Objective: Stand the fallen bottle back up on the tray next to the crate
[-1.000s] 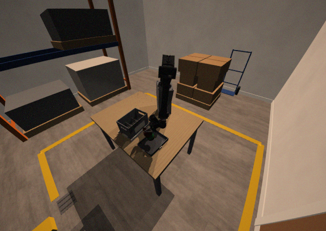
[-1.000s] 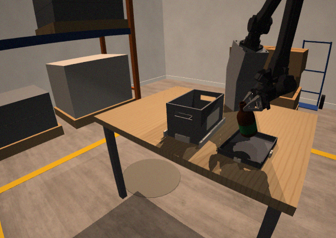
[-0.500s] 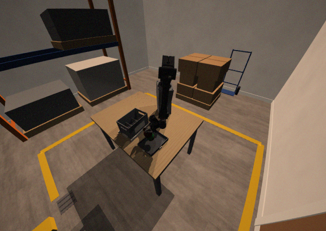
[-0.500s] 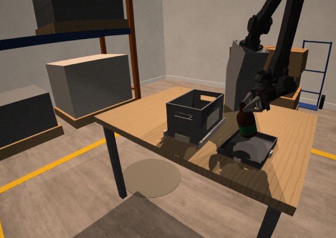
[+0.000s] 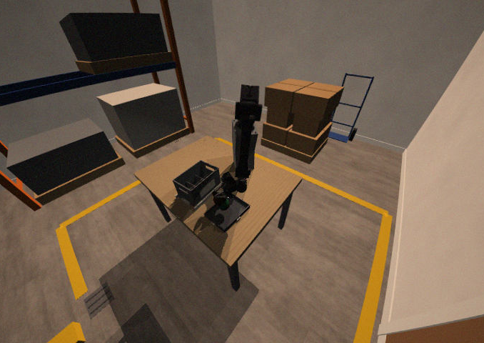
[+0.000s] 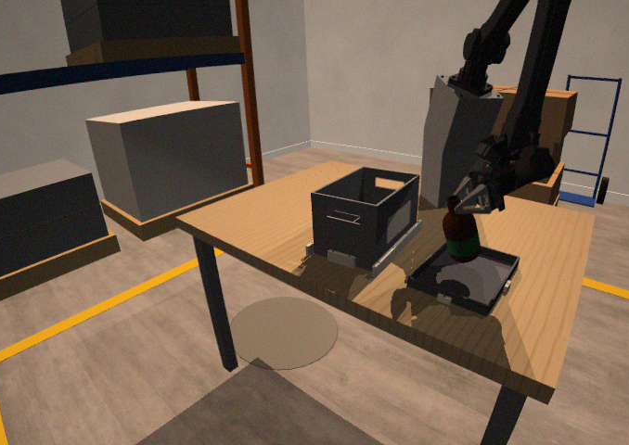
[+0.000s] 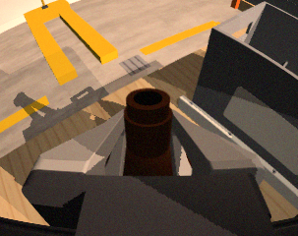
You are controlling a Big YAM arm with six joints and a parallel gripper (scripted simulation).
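Right now the brown bottle is 2 cm behind my hand, 1 cm to the left of it and 5 cm below it. The rest, counted from my hand: tray: 5 cm behind, 3 cm to the left, 17 cm below; dark crate: 1 cm behind, 26 cm to the right, 10 cm below.
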